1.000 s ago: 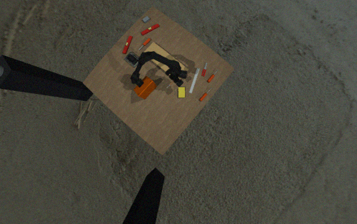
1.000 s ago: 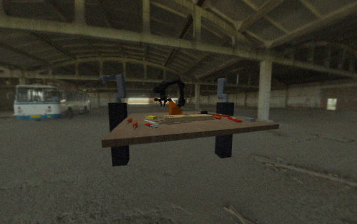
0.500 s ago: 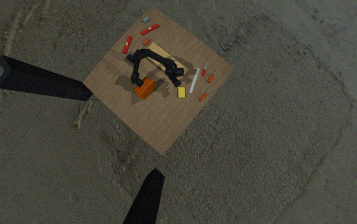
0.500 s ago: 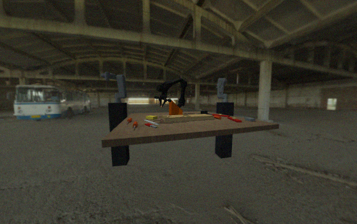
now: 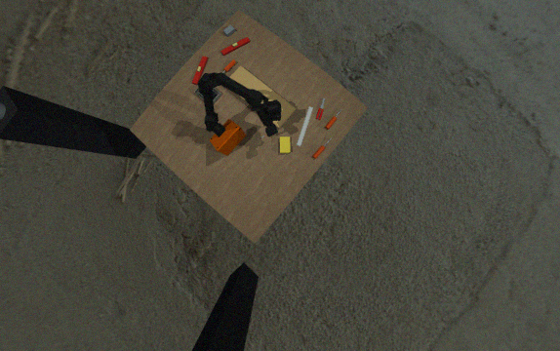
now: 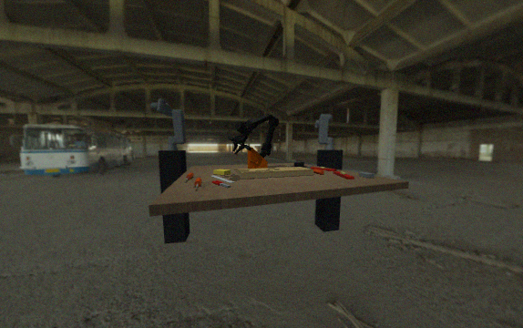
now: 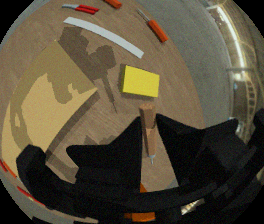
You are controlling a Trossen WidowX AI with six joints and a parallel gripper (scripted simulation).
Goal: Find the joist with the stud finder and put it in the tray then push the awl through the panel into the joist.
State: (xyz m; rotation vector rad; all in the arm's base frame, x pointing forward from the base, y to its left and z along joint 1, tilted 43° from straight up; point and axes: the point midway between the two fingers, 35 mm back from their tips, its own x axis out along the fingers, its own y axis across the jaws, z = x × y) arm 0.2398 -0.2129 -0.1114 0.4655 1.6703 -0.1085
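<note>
My gripper tip is now 50 mm past the awl, 20 mm to the right of it and 10 mm above it. The rest, counted from my gripper tip: grey tray (110 mm behind, 580 mm to the left, 140 mm below); white ruler (220 mm ahead, 90 mm to the right, 150 mm below); yellow stud finder (10 mm ahead, 90 mm to the right, 140 mm below).
</note>
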